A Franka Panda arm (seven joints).
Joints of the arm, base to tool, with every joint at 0 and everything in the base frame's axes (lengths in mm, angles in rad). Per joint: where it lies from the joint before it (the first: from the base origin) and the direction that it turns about. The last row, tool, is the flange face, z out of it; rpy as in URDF.
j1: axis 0 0 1 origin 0 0 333
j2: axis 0 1 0 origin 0 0 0
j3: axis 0 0 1 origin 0 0 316
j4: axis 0 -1 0 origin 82.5 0 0
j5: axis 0 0 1 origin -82.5 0 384
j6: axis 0 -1 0 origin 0 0 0
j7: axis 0 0 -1 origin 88 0 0
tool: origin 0 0 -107 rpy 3.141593 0 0
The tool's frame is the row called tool.
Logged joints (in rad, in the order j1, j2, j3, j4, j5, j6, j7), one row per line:
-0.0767, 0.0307, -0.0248, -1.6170, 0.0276, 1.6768, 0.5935
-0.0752, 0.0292, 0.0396, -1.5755, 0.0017, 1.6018, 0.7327
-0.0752, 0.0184, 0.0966, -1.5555, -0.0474, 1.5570, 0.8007
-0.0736, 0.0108, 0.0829, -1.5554, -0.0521, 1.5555, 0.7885
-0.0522, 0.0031, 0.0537, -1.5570, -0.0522, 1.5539, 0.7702
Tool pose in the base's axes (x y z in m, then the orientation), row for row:
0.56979, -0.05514, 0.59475, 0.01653, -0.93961, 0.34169, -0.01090
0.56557, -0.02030, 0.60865, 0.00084, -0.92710, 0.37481, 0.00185
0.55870, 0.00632, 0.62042, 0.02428, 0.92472, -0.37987, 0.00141
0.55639, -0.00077, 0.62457, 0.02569, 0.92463, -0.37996, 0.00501
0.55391, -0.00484, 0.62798, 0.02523, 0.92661, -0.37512, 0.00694
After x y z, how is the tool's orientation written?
As a quaternion, w x y z.
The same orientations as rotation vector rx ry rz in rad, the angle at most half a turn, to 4 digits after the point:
-2.9212, 1.0623, -0.0339
-2.9110, 1.1769, 0.0058
2.8610, -1.1753, 0.0044
2.8582, -1.1745, 0.0155
2.8652, -1.1599, 0.0215

